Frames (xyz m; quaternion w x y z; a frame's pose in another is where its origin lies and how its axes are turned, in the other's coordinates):
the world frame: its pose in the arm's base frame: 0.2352 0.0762 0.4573 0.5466 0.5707 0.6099 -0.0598
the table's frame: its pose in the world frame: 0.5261 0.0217 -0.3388 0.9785 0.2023 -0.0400 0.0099
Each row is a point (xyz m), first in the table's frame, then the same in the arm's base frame.
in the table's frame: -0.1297 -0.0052 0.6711
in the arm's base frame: 0.2886 0.0270 -0.0392
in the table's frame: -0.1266 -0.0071 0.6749
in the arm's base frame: 0.2886 0.0256 -0.0443
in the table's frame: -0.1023 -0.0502 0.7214
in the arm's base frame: 0.2665 0.0007 -0.1035
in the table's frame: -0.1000 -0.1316 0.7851
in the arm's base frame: 0.2062 -0.0514 -0.1693
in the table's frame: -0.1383 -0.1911 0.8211
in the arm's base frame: 0.1478 -0.1038 -0.1813
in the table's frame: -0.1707 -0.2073 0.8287
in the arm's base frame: 0.1248 -0.1288 -0.1667
